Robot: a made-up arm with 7 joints.
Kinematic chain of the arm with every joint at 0, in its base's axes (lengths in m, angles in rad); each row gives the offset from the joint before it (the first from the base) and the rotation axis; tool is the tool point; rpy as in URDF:
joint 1: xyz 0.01 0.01 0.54 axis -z
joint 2: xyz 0 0.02 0.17 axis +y
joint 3: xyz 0.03 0 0.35 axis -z
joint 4: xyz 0 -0.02 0.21 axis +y
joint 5: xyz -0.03 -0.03 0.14 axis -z
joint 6: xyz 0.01 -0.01 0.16 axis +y
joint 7: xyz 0 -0.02 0.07 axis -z
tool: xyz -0.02 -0.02 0 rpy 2.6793 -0.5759 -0.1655
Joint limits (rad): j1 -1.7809..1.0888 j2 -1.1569..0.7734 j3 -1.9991..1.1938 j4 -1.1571..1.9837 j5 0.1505..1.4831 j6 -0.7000..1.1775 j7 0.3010..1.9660
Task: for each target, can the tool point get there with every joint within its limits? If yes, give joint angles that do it. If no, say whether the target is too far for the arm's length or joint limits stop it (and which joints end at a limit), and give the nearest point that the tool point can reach.
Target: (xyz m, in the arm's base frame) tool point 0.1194 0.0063 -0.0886
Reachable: no: joint limits stop it (at a limit: joint 2, joint 4, joint 5, joint 6) | nearest point 0.5361 -0.0078 0.7437 | short by 0.931 m
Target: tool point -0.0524 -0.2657 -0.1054
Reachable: no: joint limits stop it (at a limit: joint 2, joint 4, joint 6, joint 7) | nearest point -0.1410 -0.6573 0.6573 | short by 0.862 m
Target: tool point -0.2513 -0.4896 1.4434
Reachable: yes | joints -0.9859 -0.7037 -1.3203 -0.0682 1.1417 -0.1582 1.6179
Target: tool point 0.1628 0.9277 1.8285
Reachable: no: too far | nearest point 0.1094 0.6073 1.4380 | short by 0.508 m
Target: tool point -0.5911 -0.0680 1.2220
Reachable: yes | joints -0.7067 -0.9899 -1.3978 1.3940 0.3110 -0.5086 0.7706
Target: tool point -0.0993 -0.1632 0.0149
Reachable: no: joint limits stop it (at a limit: joint 2, joint 4, joint 6, joint 7) | nearest point -0.3550 -0.5683 0.6575 | short by 0.801 m
